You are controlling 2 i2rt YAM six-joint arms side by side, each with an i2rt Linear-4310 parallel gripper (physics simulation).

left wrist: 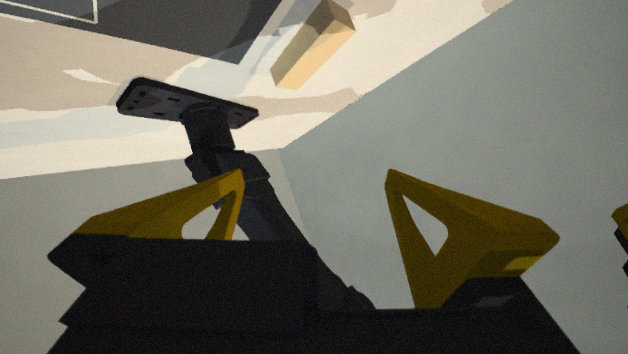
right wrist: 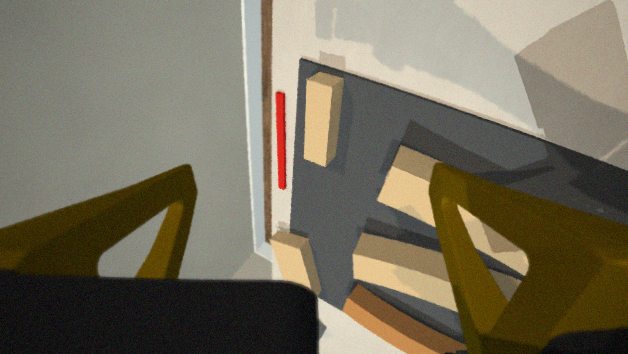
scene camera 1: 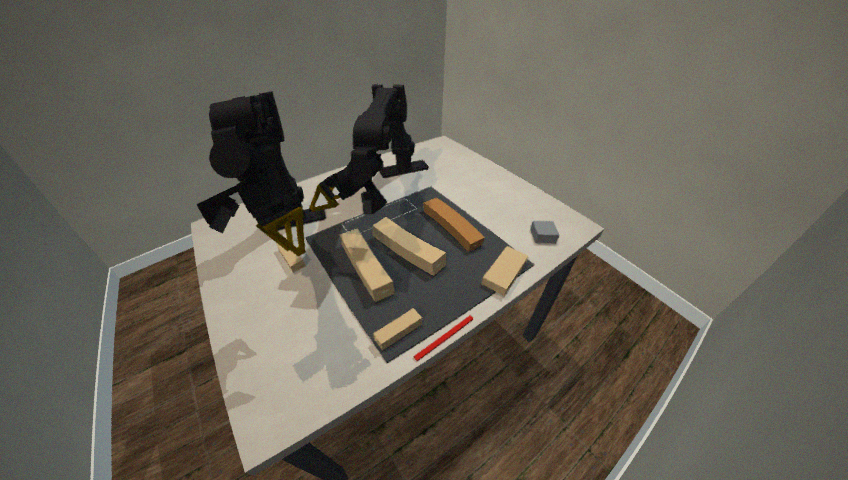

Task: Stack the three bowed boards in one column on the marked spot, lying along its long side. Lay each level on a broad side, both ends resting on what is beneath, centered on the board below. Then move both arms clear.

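Places are measured from the left arm's base along level axes (x ahead, y left, z up), in millimetres.
Pixels of known places: left gripper, fingertip midpoint: (left wrist: 314, 176) (scene camera 1: 319, 204); right gripper, fingertip midpoint: (right wrist: 312, 177) (scene camera 1: 295, 251); left arm's base, origin of the base link: (scene camera 1: 403, 169); right arm's base, origin of the base link: (left wrist: 201, 108).
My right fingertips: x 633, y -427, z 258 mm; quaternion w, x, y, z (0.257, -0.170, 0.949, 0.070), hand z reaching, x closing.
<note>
Ahead of a thing's pixels: the offset from my right fingertips to its top centre. Level surfaces: height alone.
One pale bowed board {200 mm down, 142 mm back, 142 mm left} (scene camera 1: 365, 265) (right wrist: 406, 189) lies on the dark mat. A second pale bowed board {200 mm down, 164 mm back, 275 mm left} (scene camera 1: 409, 245) (right wrist: 400, 266) lies beside it, and an orange bowed board {208 mm down, 215 mm back, 442 mm left} (scene camera 1: 452, 224) (right wrist: 387, 321) lies to the right in scene camera 1. The three are apart. The marked spot, a thin white outline (scene camera 1: 411, 204) (left wrist: 95, 12), is at the mat's far edge, with no board on it. My left gripper (scene camera 1: 323, 206) (left wrist: 314, 176) is open and empty above the table, left of the outline. My right gripper (scene camera 1: 297, 247) (right wrist: 312, 177) is open and empty, over the table left of the mat.
The dark mat {252 mm down} (scene camera 1: 437, 300) also bears a short pale block {222 mm down, 78 mm ahead, 160 mm left} (scene camera 1: 397, 328) (right wrist: 320, 120). A wider pale block {223 mm down, 16 mm ahead, 495 mm left} (scene camera 1: 504, 270) (right wrist: 295, 257) overlaps its right corner. Another block {230 mm down, 273 mm back, 60 mm right} (scene camera 1: 291, 261) (left wrist: 317, 47) is beneath my right gripper. A red bar {252 mm down, 130 mm ahead, 256 mm left} (scene camera 1: 443, 338) (right wrist: 281, 140) and grey block {222 mm down, 73 mm back, 707 mm left} (scene camera 1: 544, 231) lie off the mat.
</note>
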